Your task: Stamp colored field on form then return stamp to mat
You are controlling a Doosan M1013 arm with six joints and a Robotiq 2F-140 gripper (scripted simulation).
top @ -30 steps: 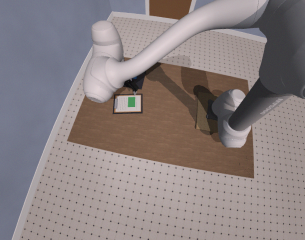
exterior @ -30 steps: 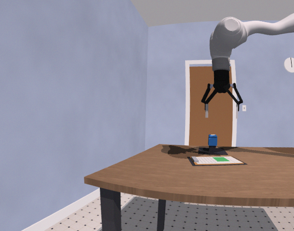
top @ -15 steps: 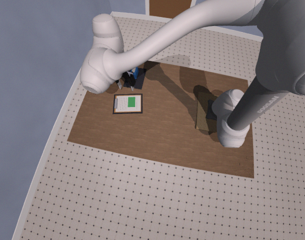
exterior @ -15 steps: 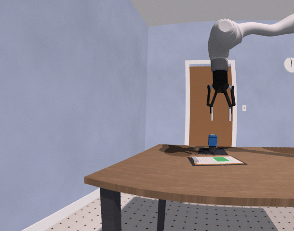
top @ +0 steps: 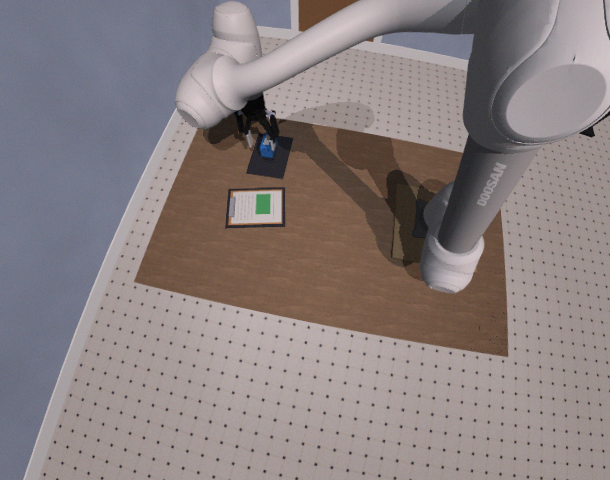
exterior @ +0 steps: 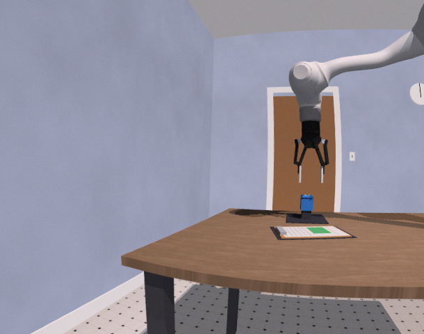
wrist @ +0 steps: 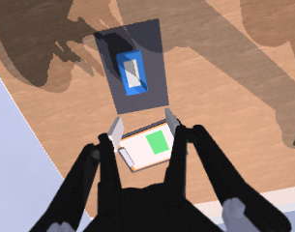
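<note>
Now: hand 13 cm above the blue stamp, 8 cm to the left of it and 2 cm short of it. Round my hand: dark mat 18 cm below, 8 cm to the right, 2 cm ahead; clipboard form 19 cm to the left, 18 cm below.
</note>
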